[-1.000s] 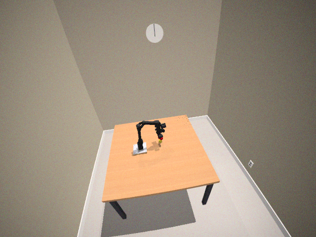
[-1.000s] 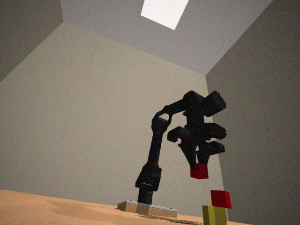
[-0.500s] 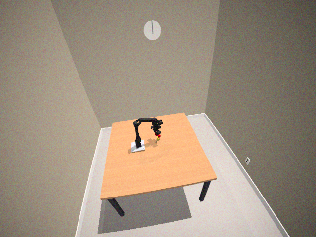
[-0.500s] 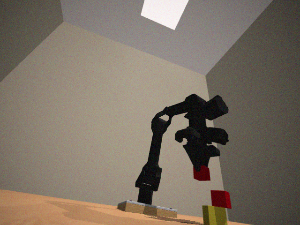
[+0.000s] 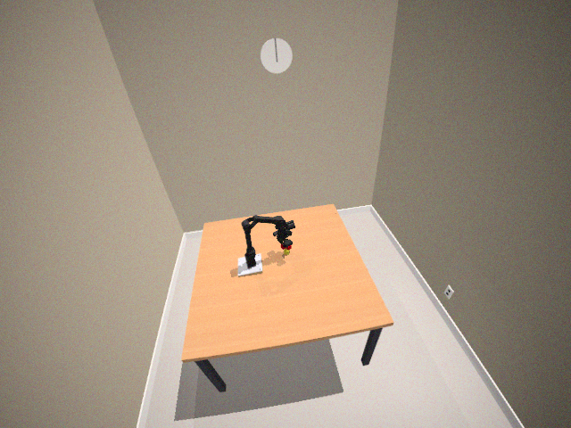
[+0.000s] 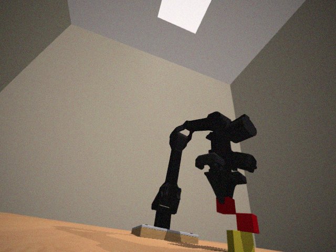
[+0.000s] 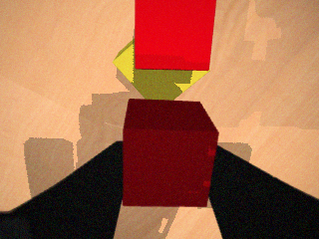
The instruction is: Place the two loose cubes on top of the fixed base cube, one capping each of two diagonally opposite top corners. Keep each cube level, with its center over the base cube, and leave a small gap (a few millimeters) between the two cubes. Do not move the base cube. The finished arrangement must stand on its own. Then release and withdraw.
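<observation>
My gripper tip is 7 cm above the yellow cube, 2 cm short of it and 1 cm to the right of it. The rest, counted from my gripper tip: red cube: right at my gripper tip.
</observation>
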